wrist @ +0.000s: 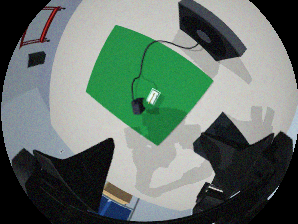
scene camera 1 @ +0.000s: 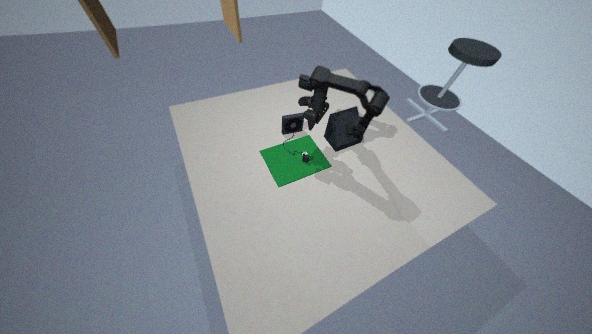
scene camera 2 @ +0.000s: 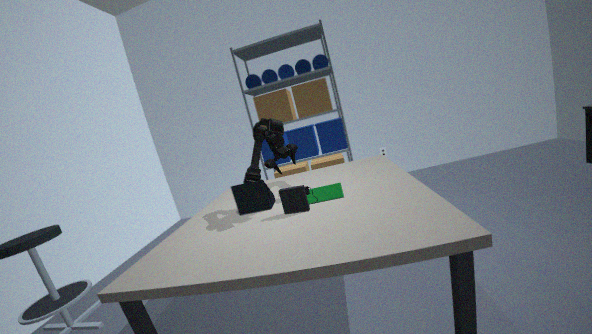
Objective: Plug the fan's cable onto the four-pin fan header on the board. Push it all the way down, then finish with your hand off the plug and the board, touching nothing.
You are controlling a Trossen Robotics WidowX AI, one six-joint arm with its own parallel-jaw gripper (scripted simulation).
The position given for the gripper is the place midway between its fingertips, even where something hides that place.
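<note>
The gripper [wrist: 158, 140] is open and it's holding nothing, and you'd find a green board [wrist: 181, 83] in that same view. The board [scene camera 1: 285, 168] can be seen from the scene camera as well.
</note>
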